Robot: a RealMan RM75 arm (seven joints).
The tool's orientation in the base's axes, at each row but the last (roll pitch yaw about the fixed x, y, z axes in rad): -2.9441, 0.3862, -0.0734; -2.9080, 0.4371, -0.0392; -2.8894, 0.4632, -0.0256; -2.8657, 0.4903, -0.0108; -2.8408, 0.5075, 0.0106; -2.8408, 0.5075, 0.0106; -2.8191, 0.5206, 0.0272; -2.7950, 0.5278, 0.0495
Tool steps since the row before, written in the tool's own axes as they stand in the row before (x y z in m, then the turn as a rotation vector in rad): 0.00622, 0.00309, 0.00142, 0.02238, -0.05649, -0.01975; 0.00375, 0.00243, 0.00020, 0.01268, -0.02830, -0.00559; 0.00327, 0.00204, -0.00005, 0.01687, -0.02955, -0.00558; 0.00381, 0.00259, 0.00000, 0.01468, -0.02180, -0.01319; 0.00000, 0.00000, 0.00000, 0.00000, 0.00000, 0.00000; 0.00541, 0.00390, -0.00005, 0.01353, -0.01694, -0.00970; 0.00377, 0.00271, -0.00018, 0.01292, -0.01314, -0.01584; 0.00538, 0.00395, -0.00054, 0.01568, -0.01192, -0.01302
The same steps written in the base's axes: 0.00479, -0.00311, -0.00419, 0.03589, 0.04902, 0.01978; 0.00298, -0.00244, -0.00227, 0.01758, 0.02557, 0.00549; 0.00267, -0.00206, -0.00187, 0.02149, 0.02668, 0.00389; 0.00300, -0.00252, -0.00242, 0.02191, 0.01715, 0.00952; 0.00000, 0.00000, 0.00000, 0.00000, 0.00000, 0.00000; 0.00423, -0.00370, -0.00360, 0.01862, 0.01350, 0.00591; 0.00300, -0.00255, -0.00247, 0.02054, 0.00800, 0.01022; 0.00442, -0.00368, -0.00343, 0.02139, 0.00786, 0.00618
